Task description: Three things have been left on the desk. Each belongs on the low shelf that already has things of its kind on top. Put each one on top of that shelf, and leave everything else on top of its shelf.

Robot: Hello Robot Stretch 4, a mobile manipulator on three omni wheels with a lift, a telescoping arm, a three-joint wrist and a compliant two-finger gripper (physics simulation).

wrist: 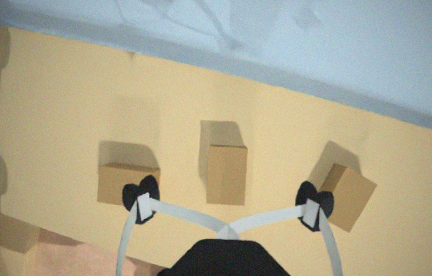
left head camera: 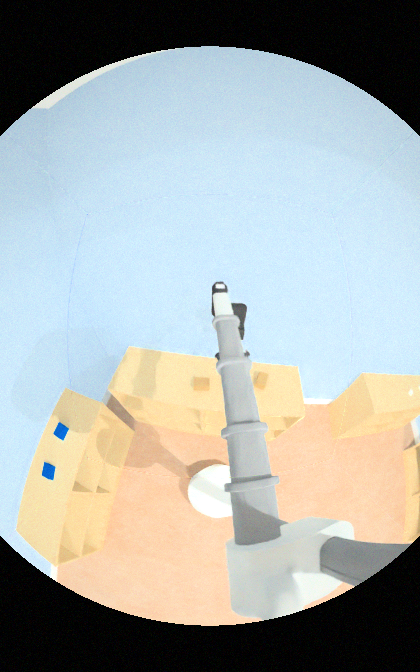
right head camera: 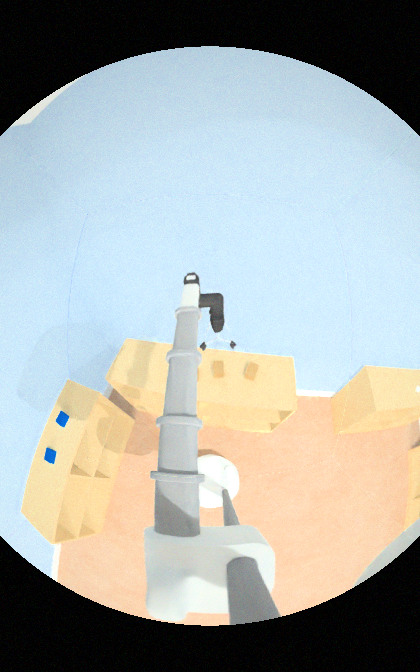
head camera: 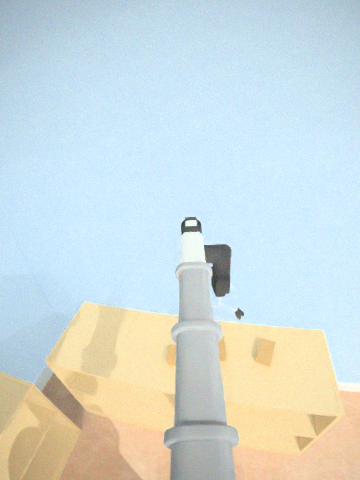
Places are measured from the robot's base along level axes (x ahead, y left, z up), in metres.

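Pixels of known places: gripper, fingertip midpoint: point(wrist: 227, 194) point(head camera: 218, 319).
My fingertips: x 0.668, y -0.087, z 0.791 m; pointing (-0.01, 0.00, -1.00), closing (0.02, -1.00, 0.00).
Observation:
For each thing: its top centre in the pictures, then the offset to it from my fingertips. Level surfaces: height alone.
- low shelf, its level: dz -0.208 m
- left box, middle of its top: point(wrist: 124, 187) point(head camera: 178, 352) dx -0.039, dy +0.163, dz -0.158 m
- middle box, middle of its top: point(wrist: 226, 176) point(head camera: 217, 345) dx -0.011, dy +0.000, dz -0.158 m
- turned right box, middle of its top: point(wrist: 348, 200) point(head camera: 266, 348) dx -0.041, dy -0.196, dz -0.158 m
My gripper point(right head camera: 218, 345) point(wrist: 227, 194) is open and empty, raised above the low shelf point(head camera: 300, 377) point(left head camera: 172, 377) point(right head camera: 277, 372) point(wrist: 280, 115). Three brown boxes stand on that shelf: a left box point(head camera: 171, 355) point(left head camera: 201, 383) point(wrist: 111, 187), a middle box point(head camera: 222, 348) point(right head camera: 218, 369) point(wrist: 226, 175) and a turned right box point(head camera: 265, 351) point(left head camera: 261, 380) point(right head camera: 251, 371) point(wrist: 355, 197). The arm partly hides them in the head views. Two blue cubes, one nearer the corner point(left head camera: 61, 431) point(right head camera: 62, 418) and another point(left head camera: 48, 471) point(right head camera: 50, 455), lie on the left shelf point(left head camera: 40, 517) point(right head camera: 40, 502).
Another shelf unit point(left head camera: 387, 392) point(right head camera: 387, 387) stands at the right, with a small white thing point(left head camera: 411, 392) point(right head camera: 417, 389) on top. Part of a further unit point(left head camera: 412, 470) point(right head camera: 415, 480) shows at the right edge. A white round base point(left head camera: 205, 495) point(right head camera: 215, 475) is on the floor.

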